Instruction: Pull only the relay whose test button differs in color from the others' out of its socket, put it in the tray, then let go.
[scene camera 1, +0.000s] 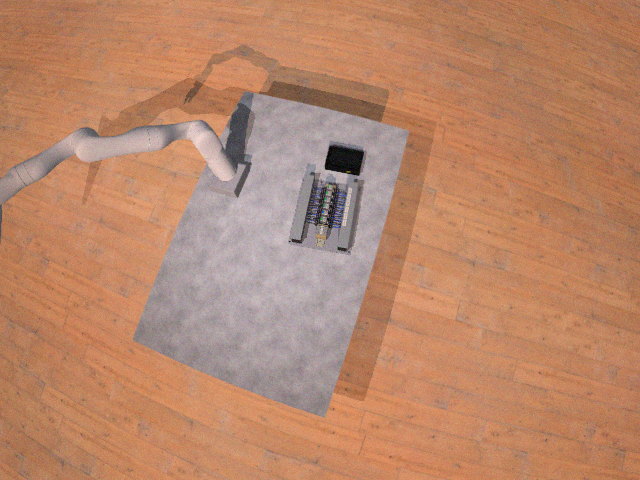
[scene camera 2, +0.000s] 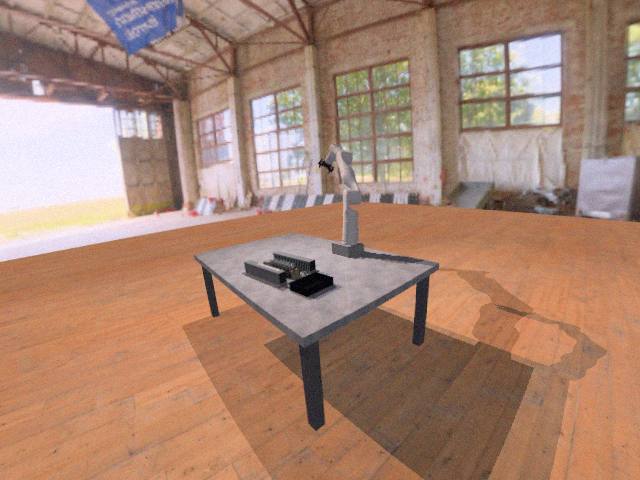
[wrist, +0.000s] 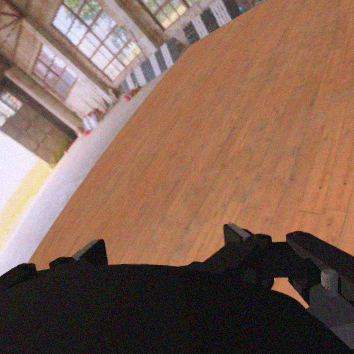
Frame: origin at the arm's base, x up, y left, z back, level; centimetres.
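Where they show: gripper, fingertip midpoint: (scene camera 2: 323, 170) (wrist: 164, 245); arm's base, origin of the base link: (scene camera 1: 227, 172) (scene camera 2: 349, 243).
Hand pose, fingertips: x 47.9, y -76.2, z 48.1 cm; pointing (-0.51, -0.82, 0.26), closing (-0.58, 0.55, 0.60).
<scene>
Things, the pixels of their top centre, and the offset from my fingertips. "spot": a spot on its surface instead. Level surfaces: height alone.
- black tray, surface spot: (scene camera 2: 311, 284) spot: dx -53.6, dy +97.4, dz -95.3 cm
- tan block, surface spot: (scene camera 1: 320, 240) spot: dx -53.6, dy +59.9, dz -98.0 cm
- grey table, its level: dx -53.9 cm
A row of relays (scene camera 1: 325, 206) sits in sockets between two grey wire ducts, small in view. Green spots show along the row and one spot looks blue, but which relay each belongs to is too small to tell surely. In scene camera 2 the relays are mostly hidden by the ducts. The black tray (scene camera 1: 344, 158) (scene camera 2: 311, 284) lies on the table by one end of the panel. My gripper (scene camera 2: 322, 165) (wrist: 164, 245) is open and empty, high above the table and well away from relays and tray. It does not show in scene camera 1.
The grey ducts (scene camera 1: 302, 207) (scene camera 2: 264, 271) stand on both sides of the relay row. A tan block (scene camera 1: 320, 240) sits at the row's end farther from the tray. The arm's base (scene camera 1: 240, 180) (scene camera 2: 347, 250) stands near the edge of the grey table (scene camera 1: 242, 289) (scene camera 2: 356, 289).
</scene>
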